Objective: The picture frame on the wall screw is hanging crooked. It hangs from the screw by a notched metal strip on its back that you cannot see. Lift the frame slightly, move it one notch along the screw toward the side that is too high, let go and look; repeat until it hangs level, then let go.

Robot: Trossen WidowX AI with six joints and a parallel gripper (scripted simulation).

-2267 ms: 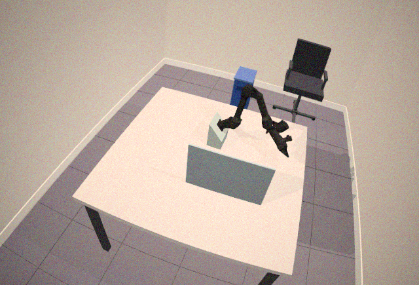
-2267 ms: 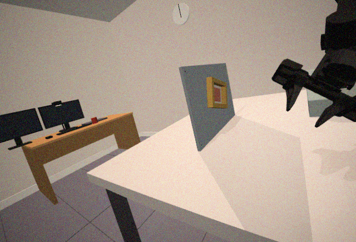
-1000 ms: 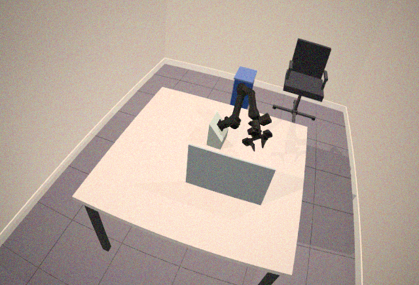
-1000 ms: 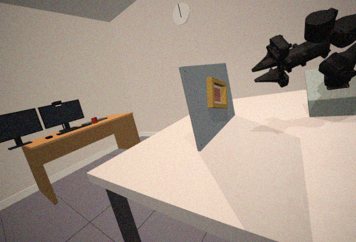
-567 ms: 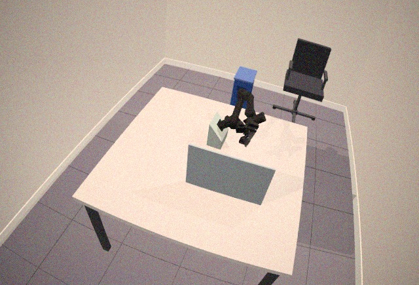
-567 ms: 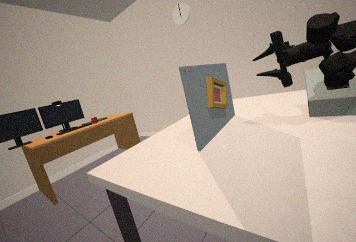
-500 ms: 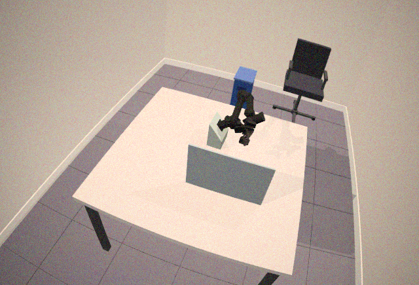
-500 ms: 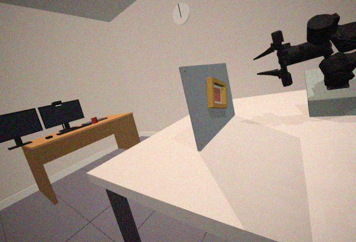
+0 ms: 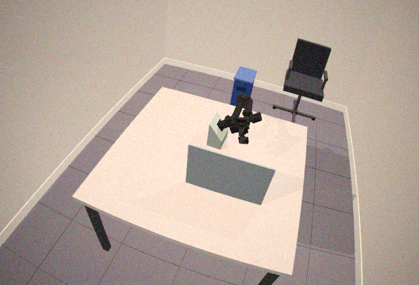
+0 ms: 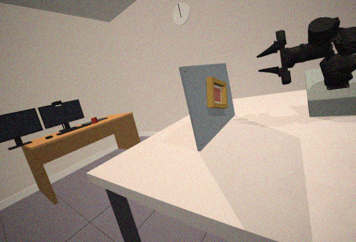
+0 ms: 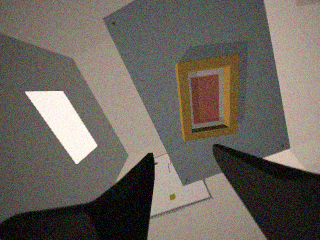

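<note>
Now: gripper tip 190 mm short of the picture frame, 90 mm above it and 20 mm to the right of it. The rest, counted from my gripper tip: grey wall panel 200 mm ahead, 110 mm below.
</note>
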